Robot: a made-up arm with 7 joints.
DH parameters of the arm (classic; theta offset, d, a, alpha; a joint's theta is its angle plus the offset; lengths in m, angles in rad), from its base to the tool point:
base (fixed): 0 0.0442 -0.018 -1.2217
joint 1: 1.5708 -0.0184 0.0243 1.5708
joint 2: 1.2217 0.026 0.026 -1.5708
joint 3: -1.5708 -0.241 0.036 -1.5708
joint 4: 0 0.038 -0.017 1.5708
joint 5: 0 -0.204 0.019 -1.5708
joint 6: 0 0.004 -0.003 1.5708
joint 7: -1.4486 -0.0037 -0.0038 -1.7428
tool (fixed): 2.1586 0.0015 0 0
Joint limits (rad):
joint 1: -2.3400..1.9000
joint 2: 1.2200..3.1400
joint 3: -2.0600..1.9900
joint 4: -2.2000..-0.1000
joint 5: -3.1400..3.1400
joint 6: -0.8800..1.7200
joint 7: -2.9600..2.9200
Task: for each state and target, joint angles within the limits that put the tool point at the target. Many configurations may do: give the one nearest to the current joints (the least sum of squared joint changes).
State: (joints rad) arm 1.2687 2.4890 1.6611 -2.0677 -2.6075 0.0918 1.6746
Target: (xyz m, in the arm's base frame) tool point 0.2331 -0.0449 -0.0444
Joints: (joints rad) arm 1.6527 2.6348 1.3491 -2.1784 -2.5922 0.0869 1.6686
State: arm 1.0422 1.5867 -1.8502 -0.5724 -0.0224 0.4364 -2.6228
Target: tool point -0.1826 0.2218 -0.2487
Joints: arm 0.5659 1.2415 -1.6353 -1.1607 -0.0106 0.4373 -2.6161
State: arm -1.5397 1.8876 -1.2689 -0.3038 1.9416 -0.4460 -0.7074
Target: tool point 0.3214 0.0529 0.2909
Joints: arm -1.8067 1.2200 -1.3504 -1.1866 1.8635 -0.4436 -0.7197
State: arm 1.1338 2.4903 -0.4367 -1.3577 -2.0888 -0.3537 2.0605
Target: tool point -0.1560 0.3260 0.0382
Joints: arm 1.6506 2.2303 -1.2427 -1.5057 -2.0648 -0.3655 2.0540
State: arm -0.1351 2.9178 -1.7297 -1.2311 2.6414 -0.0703 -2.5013
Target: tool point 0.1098 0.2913 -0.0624
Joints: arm -0.2344 2.0000 -1.5504 -1.7355 2.6066 -0.0675 -2.5097
